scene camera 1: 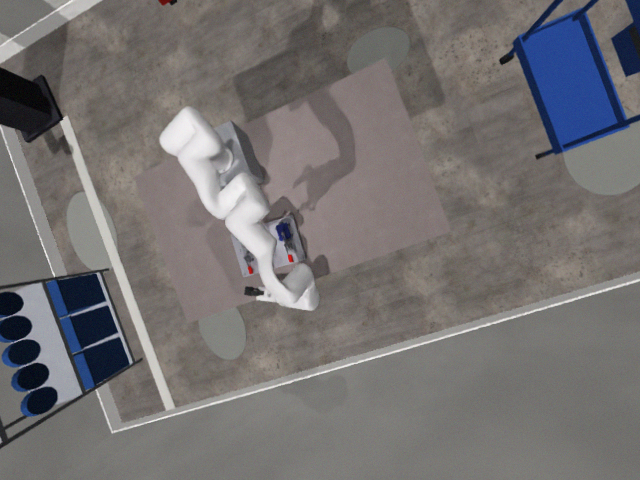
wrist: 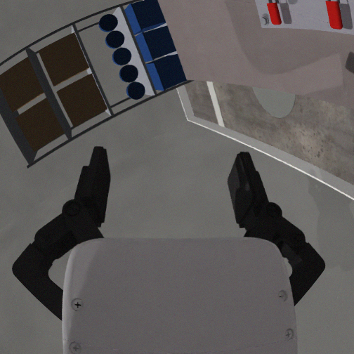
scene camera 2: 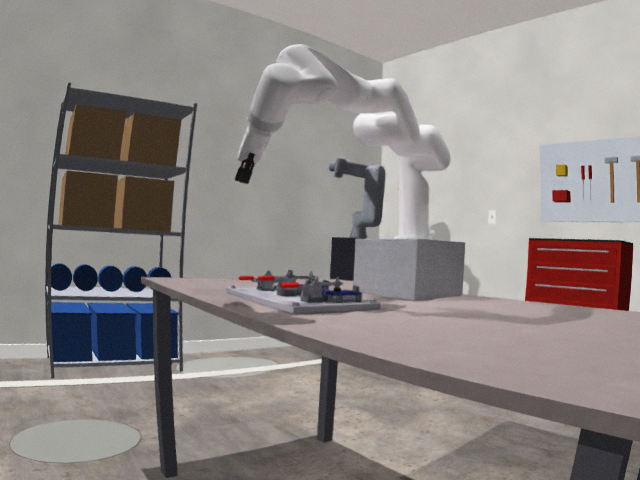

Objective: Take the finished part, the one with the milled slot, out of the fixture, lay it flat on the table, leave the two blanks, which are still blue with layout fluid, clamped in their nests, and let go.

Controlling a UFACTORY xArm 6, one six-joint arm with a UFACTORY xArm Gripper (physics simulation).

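Pixels of known places: gripper, fingertip midpoint: (scene camera 1: 255,291) (scene camera 2: 246,165); arm's base at its link origin: (scene camera 1: 220,159) (scene camera 2: 413,240).
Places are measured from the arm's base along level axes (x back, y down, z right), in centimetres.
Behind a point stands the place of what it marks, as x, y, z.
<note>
My gripper (scene camera 1: 246,291) {-59.7, -14.1, 4.5} (scene camera 2: 241,180) (wrist: 171,163) is open and empty, high above the table's end and apart from the fixture. The fixture plate (scene camera 1: 280,261) {-53.2, 15.6, -0.1} (scene camera 2: 336,308) {-47.2, 16.3, -14.1} (wrist: 302,16) lies on the table (scene camera 1: 392,196) {-47.8, 17.1, -63.9} (scene camera 2: 465,356) {-62.5, 17.1, -53.8} (wrist: 210,45), with grey clamps and red handles (scene camera 1: 290,257) {-53.6, 11.5, -6.9} (scene camera 2: 290,284) {-54.4, 11.7, -7.2} (wrist: 334,15). Blue material (scene camera 1: 283,231) {-40.3, 13.5, -8.7} (scene camera 2: 348,292) {-40.0, 13.5, -10.6} shows in a nest at one end of the plate. The arm hides the plate's middle in scene camera 1. The slotted part and a second blue blank cannot be made out. The nests lie outside the wrist view.
The arm stands on a grey pedestal (scene camera 1: 235,139) {4.5, -0.2, -10.3} (scene camera 2: 385,268) {-11.3, 8.9, 1.7} at the table. A shelf rack (scene camera 2: 103,98) (wrist: 49,95) with boxes and blue bins stands beyond the table's end. A blue cart (scene camera 1: 573,87), a grey second robot (scene camera 2: 374,193) and a red cabinet (scene camera 2: 573,279) stand farther off.
</note>
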